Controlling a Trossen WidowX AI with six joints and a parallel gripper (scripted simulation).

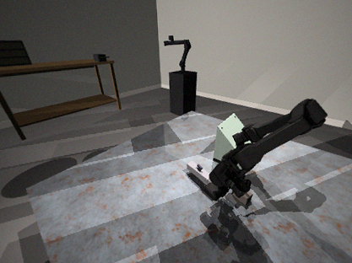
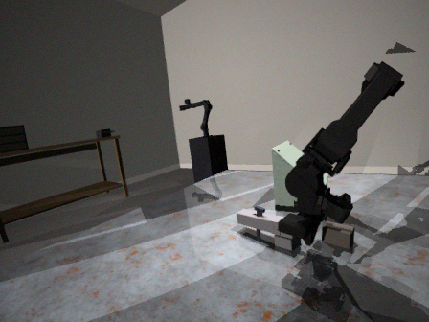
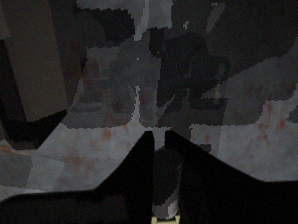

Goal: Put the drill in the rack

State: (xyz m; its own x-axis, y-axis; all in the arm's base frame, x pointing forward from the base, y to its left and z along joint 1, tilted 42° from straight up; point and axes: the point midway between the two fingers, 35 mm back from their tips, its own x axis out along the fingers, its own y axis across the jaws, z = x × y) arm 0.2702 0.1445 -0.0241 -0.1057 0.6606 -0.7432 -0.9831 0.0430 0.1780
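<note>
Now: the drill 10 mm behind my gripper tip, 50 mm to the right of it and 30 mm above it. Round my gripper tip: dark key 20 mm behind, 150 mm to the right, 30 mm above; rack 70 mm behind, 50 mm to the left.
</note>
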